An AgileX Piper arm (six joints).
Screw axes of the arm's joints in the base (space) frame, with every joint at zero. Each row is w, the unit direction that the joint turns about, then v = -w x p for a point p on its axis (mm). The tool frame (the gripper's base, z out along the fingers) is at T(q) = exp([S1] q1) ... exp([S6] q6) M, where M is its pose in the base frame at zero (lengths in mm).
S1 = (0, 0, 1, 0.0, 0.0, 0.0)
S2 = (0, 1, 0, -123.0, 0.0, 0.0)
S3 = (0, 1, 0, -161.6, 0.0, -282.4)
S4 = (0.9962, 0, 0.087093, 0.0, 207.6, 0.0)
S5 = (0, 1, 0, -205.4, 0.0, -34.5)
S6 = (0.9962, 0, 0.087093, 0.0, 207.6, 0.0)
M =
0.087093 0 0.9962 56.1
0 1 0 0.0
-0.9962 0 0.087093 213.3
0 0 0 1
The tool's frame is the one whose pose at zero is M.
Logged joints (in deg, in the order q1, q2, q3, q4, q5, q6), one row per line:
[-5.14 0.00 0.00 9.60 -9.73 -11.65]
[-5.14 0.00 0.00 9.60 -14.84 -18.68]
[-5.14 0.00 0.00 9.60 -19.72 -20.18]
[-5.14 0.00 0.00 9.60 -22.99 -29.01]
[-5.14 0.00 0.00 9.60 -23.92 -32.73]
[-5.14 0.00 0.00 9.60 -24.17 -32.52]
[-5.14 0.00 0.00 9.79 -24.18 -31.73]
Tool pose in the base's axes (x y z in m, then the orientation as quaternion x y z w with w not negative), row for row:
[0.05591 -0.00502 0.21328 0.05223 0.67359 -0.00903 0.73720]
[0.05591 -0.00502 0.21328 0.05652 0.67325 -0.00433 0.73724]
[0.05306 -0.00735 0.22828 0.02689 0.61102 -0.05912 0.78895]
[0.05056 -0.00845 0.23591 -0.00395 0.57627 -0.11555 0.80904]
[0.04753 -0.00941 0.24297 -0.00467 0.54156 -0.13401 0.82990]
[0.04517 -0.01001 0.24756 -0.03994 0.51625 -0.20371 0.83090]
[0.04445 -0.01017 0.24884 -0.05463 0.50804 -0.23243 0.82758]
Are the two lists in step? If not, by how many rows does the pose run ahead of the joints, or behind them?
The pose runs 2 rows behind the joints: the pose in row i belongs to the joints in row i - 2.
